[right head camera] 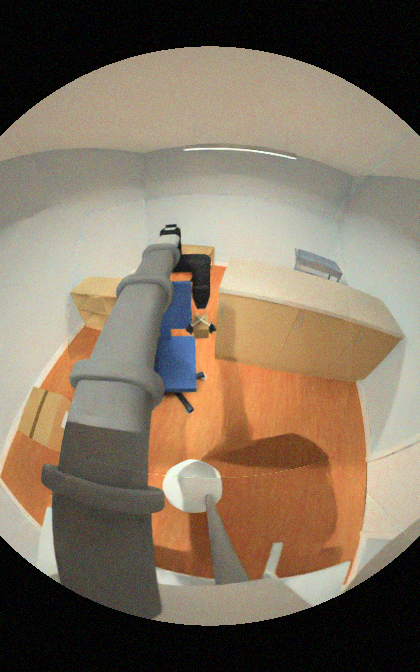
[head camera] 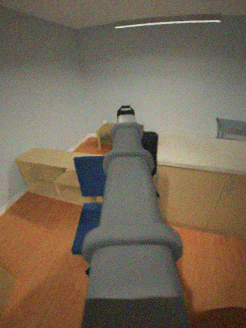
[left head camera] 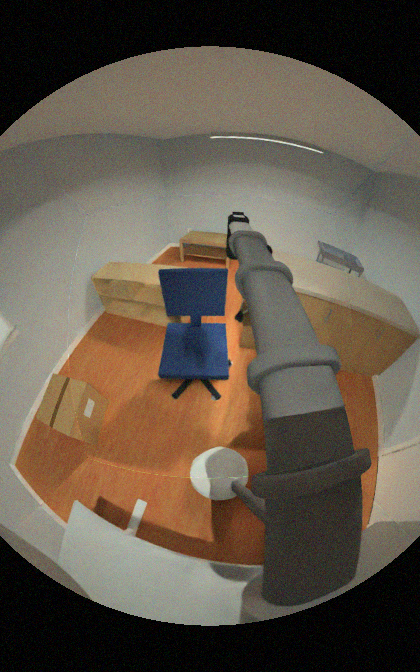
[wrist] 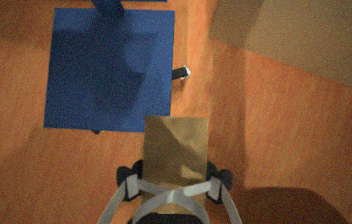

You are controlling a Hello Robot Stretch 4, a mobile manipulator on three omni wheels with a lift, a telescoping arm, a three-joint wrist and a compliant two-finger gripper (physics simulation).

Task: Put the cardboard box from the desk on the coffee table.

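A small brown cardboard box [right head camera: 201, 333] [wrist: 175, 145] is between the two fingertips of my gripper [right head camera: 201, 328] [wrist: 174, 173]. My gripper is shut on it and holds it in the air, between the blue chair and the long cabinet in the right head view. In the wrist view the box overlaps the front edge of the chair seat. The coffee table [head camera: 120, 128] [left head camera: 207, 237] [right head camera: 201, 249] is a low wooden table at the back of the room, partly hidden by my arm in the head and right head views.
A blue office chair [head camera: 90, 175] [left head camera: 194, 350] [right head camera: 179, 365] [wrist: 110, 70] stands close by. A long light-topped cabinet [head camera: 200, 152] [left head camera: 345, 290] [right head camera: 300, 295] is on the right. A low shelf [head camera: 47, 155] [left head camera: 130, 271] is at left. A large carton [left head camera: 75, 410] [right head camera: 42, 417] stands on the floor.
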